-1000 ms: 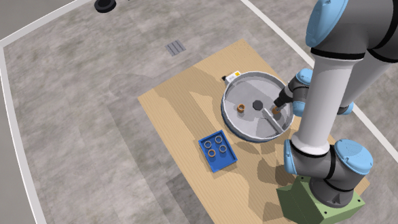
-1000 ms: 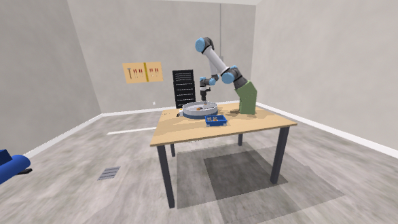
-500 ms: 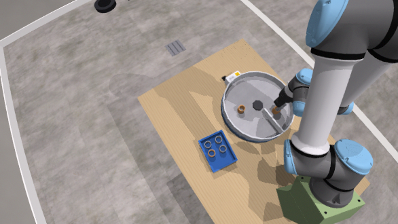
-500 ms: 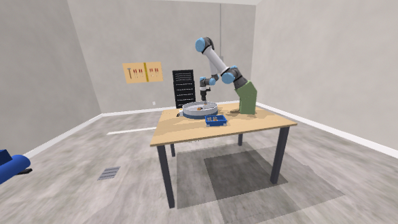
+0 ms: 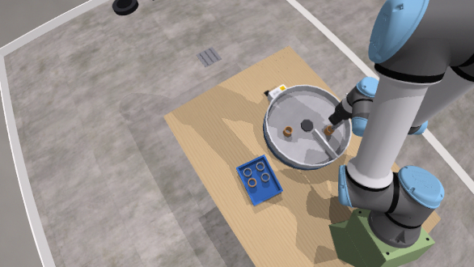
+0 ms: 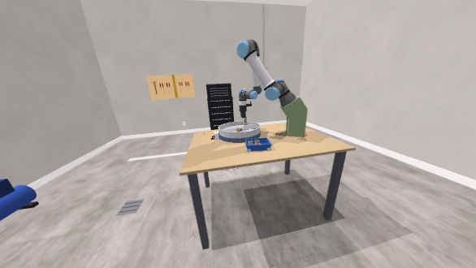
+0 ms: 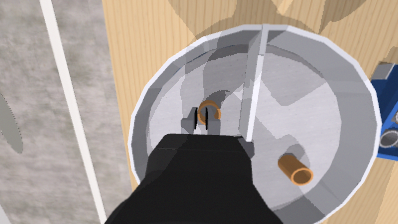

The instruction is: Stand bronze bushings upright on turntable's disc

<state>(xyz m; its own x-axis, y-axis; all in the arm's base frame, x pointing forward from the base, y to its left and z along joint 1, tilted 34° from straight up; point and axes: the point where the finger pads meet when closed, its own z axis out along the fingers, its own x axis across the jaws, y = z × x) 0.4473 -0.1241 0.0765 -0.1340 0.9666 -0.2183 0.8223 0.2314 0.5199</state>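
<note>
Now: hand 420 mm to the right of the blue crate, 100 mm above it and 60 mm past it. The rest, counted from my hand: grey turntable disc: 90 mm to the left, 70 mm below, 70 mm ahead.
</note>
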